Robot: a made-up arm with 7 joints. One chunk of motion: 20 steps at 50 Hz.
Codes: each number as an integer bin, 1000 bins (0 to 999) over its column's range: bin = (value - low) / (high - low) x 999, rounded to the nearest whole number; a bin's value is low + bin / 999 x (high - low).
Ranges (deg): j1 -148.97..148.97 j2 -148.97..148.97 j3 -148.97..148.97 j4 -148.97..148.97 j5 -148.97..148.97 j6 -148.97..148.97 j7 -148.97..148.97
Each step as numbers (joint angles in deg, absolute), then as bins.
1 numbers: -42.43 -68.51 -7.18 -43.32 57.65 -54.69 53.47
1 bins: 357 270 475 354 693 316 679
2 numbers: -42.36 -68.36 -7.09 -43.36 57.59 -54.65 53.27
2 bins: 357 270 476 354 693 316 678
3 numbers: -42.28 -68.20 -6.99 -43.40 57.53 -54.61 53.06
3 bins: 358 271 476 354 692 316 677
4 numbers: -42.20 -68.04 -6.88 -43.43 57.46 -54.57 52.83
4 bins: 358 271 476 354 692 317 677
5 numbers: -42.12 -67.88 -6.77 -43.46 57.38 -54.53 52.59
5 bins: 358 272 477 354 692 317 676
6 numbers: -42.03 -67.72 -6.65 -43.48 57.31 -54.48 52.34
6 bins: 359 272 477 354 692 317 675
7 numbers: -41.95 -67.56 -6.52 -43.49 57.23 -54.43 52.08
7 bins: 359 273 478 354 691 317 674
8 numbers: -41.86 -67.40 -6.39 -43.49 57.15 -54.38 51.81
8 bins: 359 274 478 354 691 317 673
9 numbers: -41.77 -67.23 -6.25 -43.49 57.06 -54.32 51.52
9 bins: 359 274 479 354 691 317 672
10 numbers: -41.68 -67.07 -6.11 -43.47 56.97 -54.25 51.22
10 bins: 360 275 479 354 691 318 671
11 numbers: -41.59 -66.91 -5.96 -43.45 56.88 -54.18 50.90
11 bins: 360 275 480 354 690 318 670
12 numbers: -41.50 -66.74 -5.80 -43.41 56.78 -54.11 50.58
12 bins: 360 276 480 354 690 318 669
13 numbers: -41.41 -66.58 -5.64 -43.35 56.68 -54.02 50.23
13 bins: 361 276 481 354 690 318 668
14 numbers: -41.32 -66.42 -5.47 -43.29 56.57 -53.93 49.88
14 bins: 361 277 481 354 689 319 667
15 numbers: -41.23 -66.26 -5.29 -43.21 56.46 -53.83 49.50
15 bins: 361 277 482 355 689 319 665
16 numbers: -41.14 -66.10 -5.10 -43.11 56.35 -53.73 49.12
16 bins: 362 278 482 355 688 319 664
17 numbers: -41.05 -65.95 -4.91 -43.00 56.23 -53.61 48.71
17 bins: 362 278 483 355 688 320 663
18 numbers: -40.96 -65.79 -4.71 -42.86 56.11 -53.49 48.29
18 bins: 362 279 484 356 688 320 661
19 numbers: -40.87 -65.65 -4.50 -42.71 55.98 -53.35 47.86
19 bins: 362 279 484 356 687 321 660
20 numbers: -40.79 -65.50 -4.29 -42.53 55.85 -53.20 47.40
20 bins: 363 280 485 357 687 321 658
